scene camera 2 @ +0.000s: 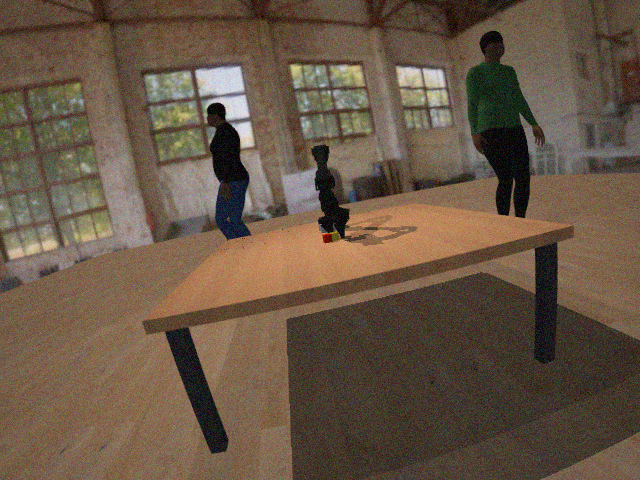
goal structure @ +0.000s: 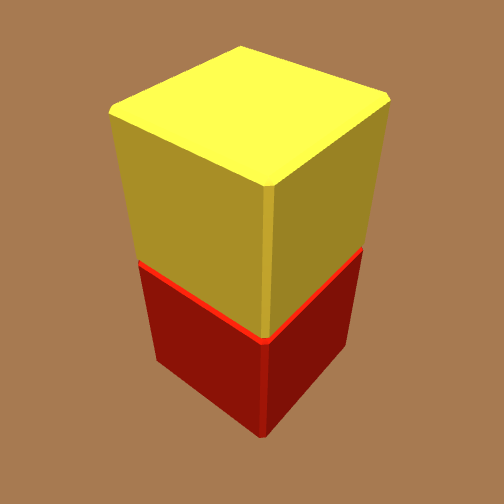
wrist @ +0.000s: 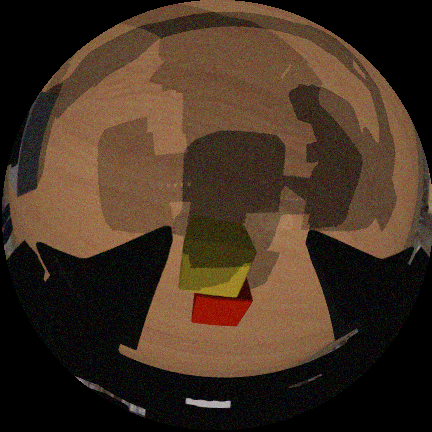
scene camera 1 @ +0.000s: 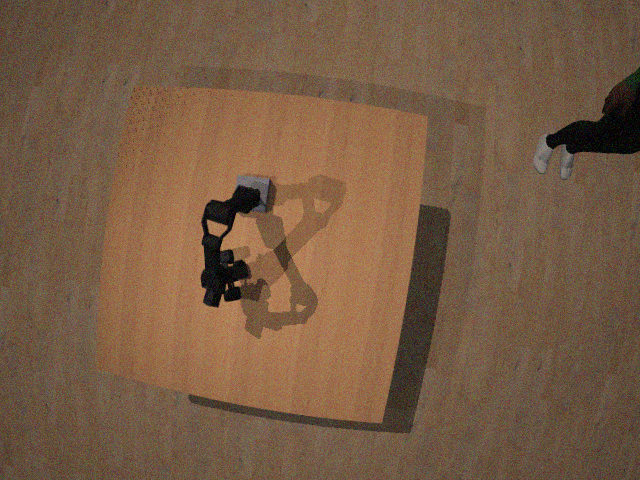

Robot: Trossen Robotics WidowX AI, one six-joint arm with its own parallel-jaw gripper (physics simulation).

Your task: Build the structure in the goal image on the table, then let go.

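Seen in the pictures: gripper, fingertip midpoint: (scene camera 2: 338, 238) (wrist: 243, 235); arm's base, link origin: (scene camera 1: 250, 198).
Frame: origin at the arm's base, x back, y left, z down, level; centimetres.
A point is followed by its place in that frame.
Observation:
A red block (scene camera 2: 326, 237) @(x -29.7, y -13.6, z 1.9 cm) (wrist: 219, 310) @(x -28.0, y -12.4, z 1.0 cm) and a yellow block (scene camera 2: 334, 236) @(x -28.9, y -9.8, z 2.5 cm) (wrist: 216, 280) @(x -27.4, y -9.7, z 1.0 cm) sit side by side on the table, very close together; whether they touch is not clear. In the wrist view the yellow block is partly in dark shadow and overlaps part of the red one. Both are hidden under the arm in scene camera 1. My gripper (scene camera 1: 233, 276) @(x -28.9, y -8.3, z 3.5 cm) (scene camera 2: 332, 230) @(x -28.9, y -8.3, z 3.5 cm) (wrist: 243, 235) @(x -28.9, y -8.3, z 3.5 cm) is open and empty, low over the blocks. In the wrist view they show between the two wide-apart black fingers, nearer the left finger.
The arm's grey base plate (scene camera 1: 263, 188) @(x 3.3, y 5.0, z 0.1 cm) stands on the wooden table (scene camera 1: 336, 335) @(x -54.7, y 29.7, z 4.3 cm) (scene camera 2: 439, 242) @(x -72.4, y 10.7, z 4.3 cm), behind the blocks in scene camera 2. Arm shadows cross the table. Two people, one in green (scene camera 2: 493, 95) and one in black and blue (scene camera 2: 227, 155), stand beyond the table.

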